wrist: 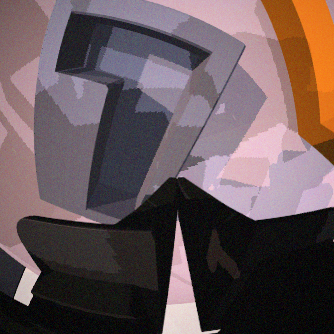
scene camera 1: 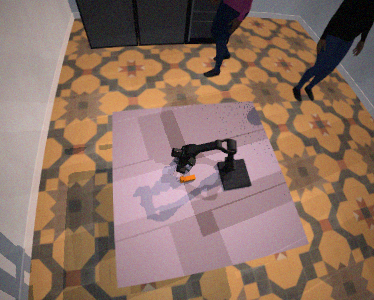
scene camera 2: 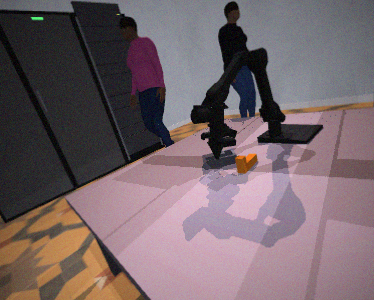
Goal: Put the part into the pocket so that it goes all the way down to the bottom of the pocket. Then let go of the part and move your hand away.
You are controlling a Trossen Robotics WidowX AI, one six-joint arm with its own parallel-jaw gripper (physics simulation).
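The orange L-shaped part lies on the table beside the grey block, partly cut off at the right of the wrist view. The grey block has an L-shaped pocket with its dark floor showing and no part inside. In scene camera 1 the arm largely hides the block. My gripper is shut and empty, fingertips together, pointing down. It is over or near one edge of the block, apart from the orange part; its exact height is unclear.
The arm's black base stands on the pink table. A person in a magenta top and one in black stand beyond it, near dark cabinets.
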